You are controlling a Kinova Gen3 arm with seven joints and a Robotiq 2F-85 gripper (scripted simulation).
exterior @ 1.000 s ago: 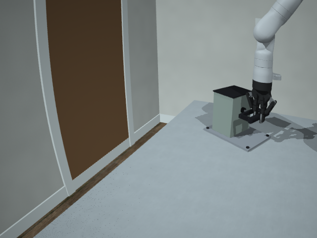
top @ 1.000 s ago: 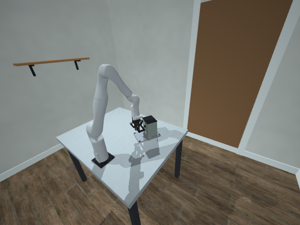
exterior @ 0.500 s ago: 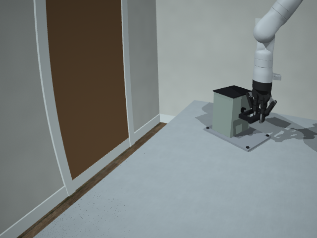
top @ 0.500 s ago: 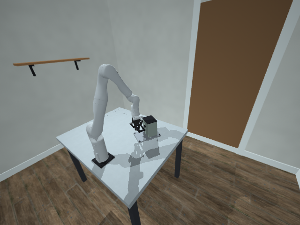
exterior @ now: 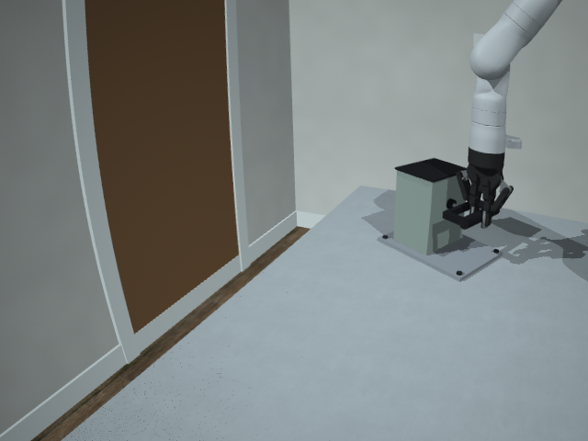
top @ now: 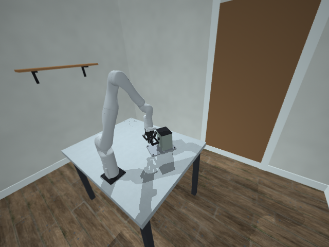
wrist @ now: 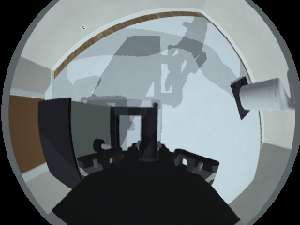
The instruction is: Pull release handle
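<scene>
My gripper is now 9 cm short of the grey bolted base plate, 4 cm to the left of it and 10 cm above it.
</scene>
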